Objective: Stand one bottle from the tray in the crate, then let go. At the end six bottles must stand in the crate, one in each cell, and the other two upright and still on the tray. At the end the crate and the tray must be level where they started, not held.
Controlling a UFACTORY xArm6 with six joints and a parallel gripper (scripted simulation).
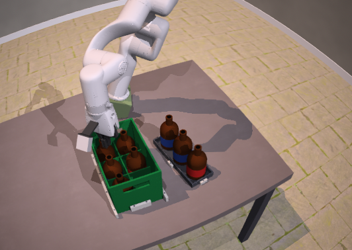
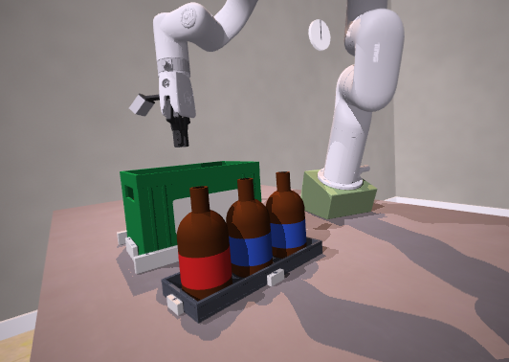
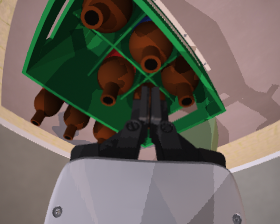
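The dark tray lies 280 mm to the left of my hand, 230 mm below it and 50 mm behind it. From my hand the other things lie so: green crate 160 mm below, 40 mm to the left, 10 mm behind.
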